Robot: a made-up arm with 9 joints.
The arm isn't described. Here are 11 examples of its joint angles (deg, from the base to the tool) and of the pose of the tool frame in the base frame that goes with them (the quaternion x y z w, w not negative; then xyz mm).
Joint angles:
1: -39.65 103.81 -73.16 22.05 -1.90 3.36 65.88 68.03 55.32
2: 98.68 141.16 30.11 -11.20 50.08 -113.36 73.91 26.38 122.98
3: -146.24 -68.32 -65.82 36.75 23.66 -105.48 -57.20 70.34 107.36
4: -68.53 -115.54 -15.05 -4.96 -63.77 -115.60 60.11 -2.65 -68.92
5: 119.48 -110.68 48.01 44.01 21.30 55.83 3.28 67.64 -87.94
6: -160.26 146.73 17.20 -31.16 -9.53 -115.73 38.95 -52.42 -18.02
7: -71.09 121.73 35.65 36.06 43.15 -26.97 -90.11 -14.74 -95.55
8: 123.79 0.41 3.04 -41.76 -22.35 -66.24 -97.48 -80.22 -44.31
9: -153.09 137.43 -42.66 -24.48 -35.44 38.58 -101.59 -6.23 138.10
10: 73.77 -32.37 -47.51 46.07 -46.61 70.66 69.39 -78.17 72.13
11: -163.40 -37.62 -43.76 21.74 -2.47 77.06 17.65 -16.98 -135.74
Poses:
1: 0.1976 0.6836 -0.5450 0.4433 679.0 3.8 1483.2
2: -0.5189 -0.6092 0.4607 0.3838 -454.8 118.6 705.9
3: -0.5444 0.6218 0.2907 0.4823 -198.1 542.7 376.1
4: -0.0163 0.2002 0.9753 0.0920 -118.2 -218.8 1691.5
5: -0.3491 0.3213 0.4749 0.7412 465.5 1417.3 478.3
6: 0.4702 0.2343 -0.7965 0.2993 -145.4 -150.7 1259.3
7: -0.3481 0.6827 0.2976 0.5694 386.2 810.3 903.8
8: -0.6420 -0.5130 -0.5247 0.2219 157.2 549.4 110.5
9: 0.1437 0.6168 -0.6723 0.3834 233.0 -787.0 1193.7
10: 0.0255 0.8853 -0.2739 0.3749 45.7 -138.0 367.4
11: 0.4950 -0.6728 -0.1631 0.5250 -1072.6 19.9 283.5
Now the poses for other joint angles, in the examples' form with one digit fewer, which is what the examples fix.
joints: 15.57 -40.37 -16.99 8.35 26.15 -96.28 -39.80 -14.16 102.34
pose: 0.266 0.100 -0.892 0.351 -195 185 812
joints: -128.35 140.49 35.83 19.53 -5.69 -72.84 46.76 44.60 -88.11
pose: -0.152 -0.764 -0.531 0.334 -264 938 1203
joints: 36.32 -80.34 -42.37 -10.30 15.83 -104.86 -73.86 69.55 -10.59
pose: 0.600 -0.394 -0.621 0.313 -550 259 771
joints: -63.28 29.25 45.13 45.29 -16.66 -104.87 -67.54 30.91 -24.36
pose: 0.566 -0.451 -0.437 0.533 -792 118 672
